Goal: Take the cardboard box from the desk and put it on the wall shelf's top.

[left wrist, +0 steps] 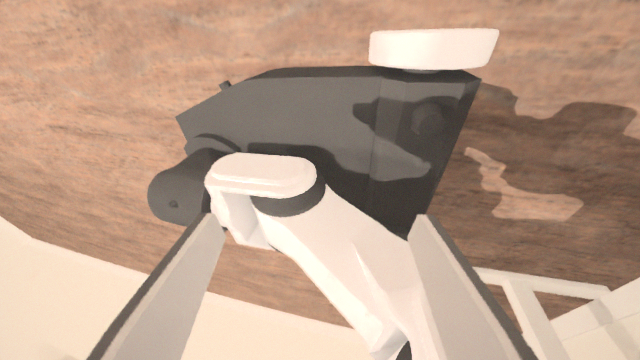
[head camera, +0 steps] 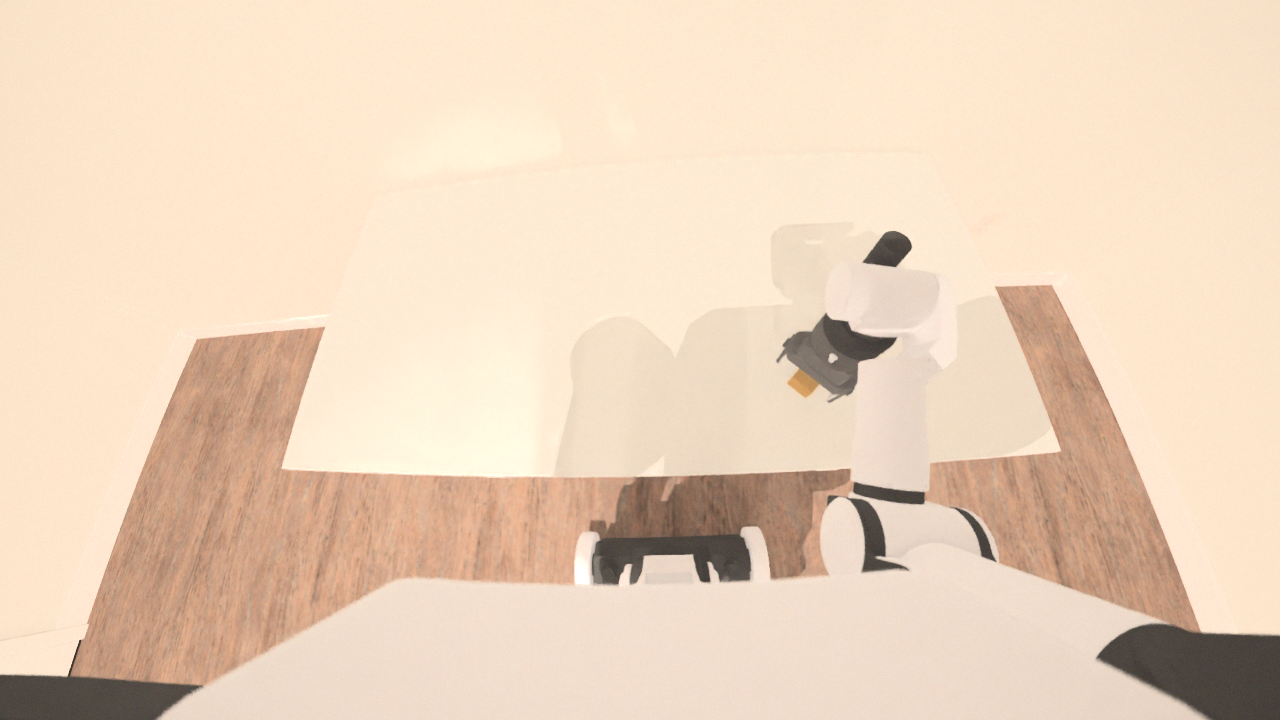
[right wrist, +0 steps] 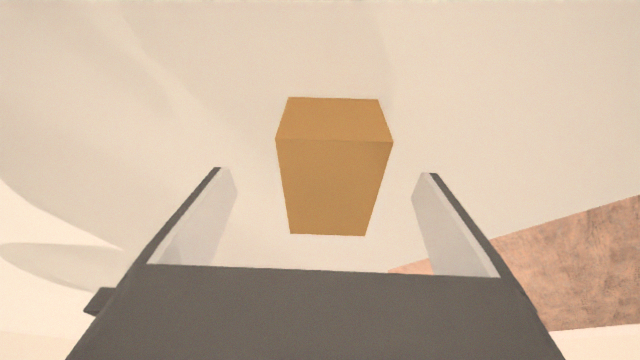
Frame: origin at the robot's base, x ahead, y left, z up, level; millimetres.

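Seen in the pictures: left gripper, fingertip midpoint: [left wrist: 316,226]; right gripper, fingertip midpoint: [head camera: 804,378] [right wrist: 323,182].
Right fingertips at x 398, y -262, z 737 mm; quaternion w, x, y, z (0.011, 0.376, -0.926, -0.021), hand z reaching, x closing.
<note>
A point is followed by its place in that frame.
The orange-brown cardboard box [head camera: 802,383] @(z 756, x 383, y -248 mm) [right wrist: 330,185] @(z 756, x 408, y -277 mm) is on the pale desk [head camera: 447,358] @(z 721, x 485, y 435 mm) [right wrist: 475,75] @(z 721, x 388, y -343 mm), right of its middle and near the front edge in the head view. My right gripper [head camera: 806,379] @(z 737, x 398, y -262 mm) [right wrist: 323,182] @(z 737, x 398, y -262 mm) is open and angled at the box. In the right wrist view the box shows centrally between the lines of the two fingers, with a gap on each side. How far the fingertips reach along it is hard to tell. My left gripper [left wrist: 316,226] @(z 479, x -115, y 211 mm) is open and empty, over the robot's base. The wall shelf cannot be made out in these views.
Pale walls [head camera: 626,53] @(z 964, x 1034, y 24 mm) stand behind and beside the desk. Wood floor [head camera: 402,528] @(z 1, x 88, y 1042 mm) runs in front of it. In the left wrist view, my dark base [left wrist: 300,110] @(z 170, x -225, y 166 mm) with a white wheel [left wrist: 432,48] lies below, and a white frame [left wrist: 550,284] stands at the lower right.
</note>
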